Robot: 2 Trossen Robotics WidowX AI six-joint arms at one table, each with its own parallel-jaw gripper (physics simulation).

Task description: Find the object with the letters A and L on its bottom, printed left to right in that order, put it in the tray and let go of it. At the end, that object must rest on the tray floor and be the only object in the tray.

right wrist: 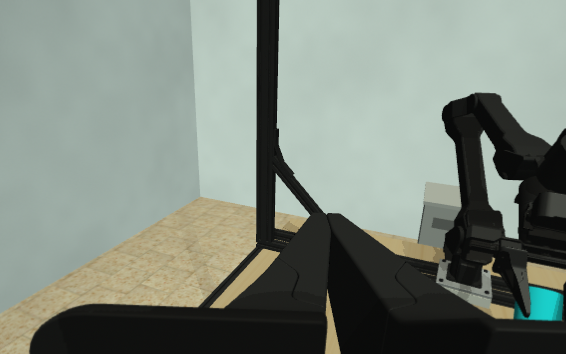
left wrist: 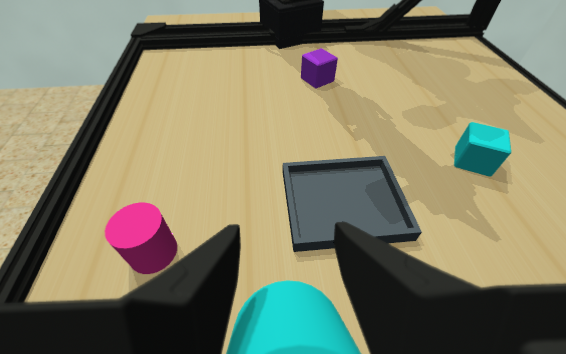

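Seen in the pictures: left gripper, fingertip midpoint: (left wrist: 287,234); right gripper, fingertip midpoint: (right wrist: 324,227); left arm's base at its link origin: (right wrist: 463,276).
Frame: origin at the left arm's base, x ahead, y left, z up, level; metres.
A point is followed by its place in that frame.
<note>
A cyan cylinder (left wrist: 292,320) {x 0.277, y 0.068, z 0.153 m} (right wrist: 544,302) {x 0.278, y 0.068, z 0.152 m} is held between the fingers of my left gripper (left wrist: 287,234) {x 0.310, y 0.068, z 0.148 m}, up above the table; its bottom face does not show. In the right wrist view part of it shows behind a left finger. The grey tray (left wrist: 350,195) {x 0.458, y -0.015, z -0.022 m} lies beyond the left gripper, and its visible floor holds no object. A magenta cylinder (left wrist: 142,237) {x 0.380, y 0.189, z 0.026 m} stands left of the tray. A cyan block (left wrist: 482,150) {x 0.499, y -0.176, z 0.010 m} sits to its right. A purple cube (left wrist: 319,69) {x 0.698, y -0.001, z 0.008 m} is far back. No letters show on any of them. My right gripper (right wrist: 324,227) {x 0.650, y -0.089, z 0.378 m} is shut and empty, pointing across the table.
A black frame (left wrist: 215,37) {x 0.861, y 0.193, z -0.008 m} runs along the table's edges. A black upright post (right wrist: 267,120) {x 0.064, y -0.433, z 0.287 m} with a diagonal brace stands in the right wrist view. The left arm (right wrist: 472,170) {x -0.041, y -0.022, z 0.214 m} rises at the right of that view. A grey box (right wrist: 432,215) stands behind it.
</note>
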